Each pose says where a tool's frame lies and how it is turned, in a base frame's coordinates. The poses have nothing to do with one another.
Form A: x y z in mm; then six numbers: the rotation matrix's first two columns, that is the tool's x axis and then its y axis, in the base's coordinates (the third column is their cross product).
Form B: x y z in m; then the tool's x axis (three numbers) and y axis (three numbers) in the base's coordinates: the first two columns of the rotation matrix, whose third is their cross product. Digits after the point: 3 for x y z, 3 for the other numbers.
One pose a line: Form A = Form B
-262, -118, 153, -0.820, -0.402, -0.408, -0.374, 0.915, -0.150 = -0.262, -0.118, 0.153, -0.820, -0.402, -0.408, -0.374, 0.915, -0.150
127, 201, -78, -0.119, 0.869, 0.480, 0.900, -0.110, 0.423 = 0.127, 0.201, -0.078, -0.119, 0.869, 0.480, 0.900, -0.110, 0.423
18, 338, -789, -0.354, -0.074, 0.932, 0.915, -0.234, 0.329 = 0.018, 0.338, -0.789, -0.354, -0.074, 0.932, 0.915, -0.234, 0.329
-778, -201, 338, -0.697, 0.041, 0.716, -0.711, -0.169, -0.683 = -0.778, -0.201, 0.338, -0.697, 0.041, 0.716, -0.711, -0.169, -0.683
